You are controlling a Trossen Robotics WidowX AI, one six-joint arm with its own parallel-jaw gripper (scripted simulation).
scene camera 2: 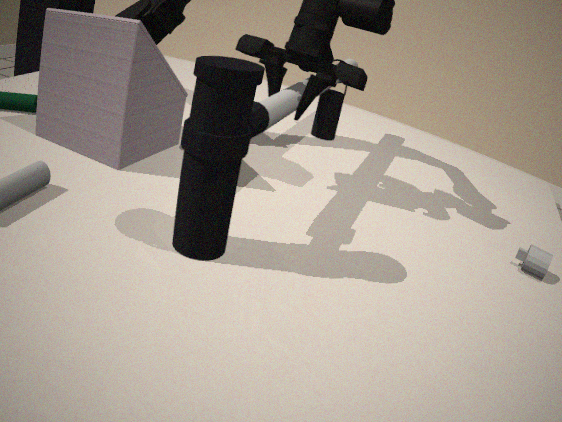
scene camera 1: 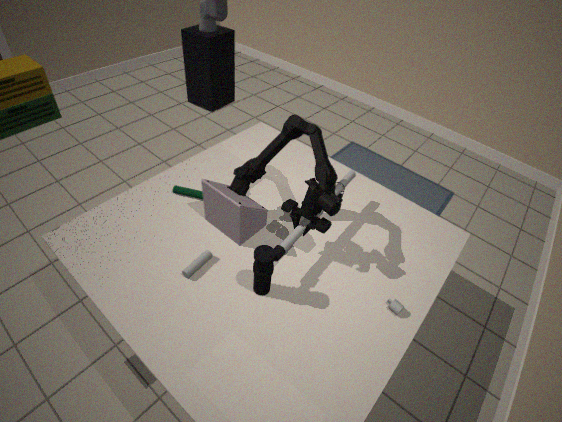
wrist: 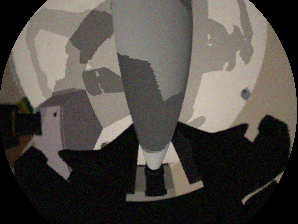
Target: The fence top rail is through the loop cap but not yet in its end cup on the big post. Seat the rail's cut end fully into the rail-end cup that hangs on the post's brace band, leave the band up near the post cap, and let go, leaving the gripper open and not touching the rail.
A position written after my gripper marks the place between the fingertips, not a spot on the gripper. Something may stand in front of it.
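My gripper [scene camera 2: 283, 116] is there for me to see, and the wrist view [wrist: 151, 122] has it too, as does scene camera 1 [scene camera 1: 299, 233]. I can also see a grey top rail [scene camera 2: 284, 103]. A small black post [scene camera 2: 329, 108] is visible to me as well.
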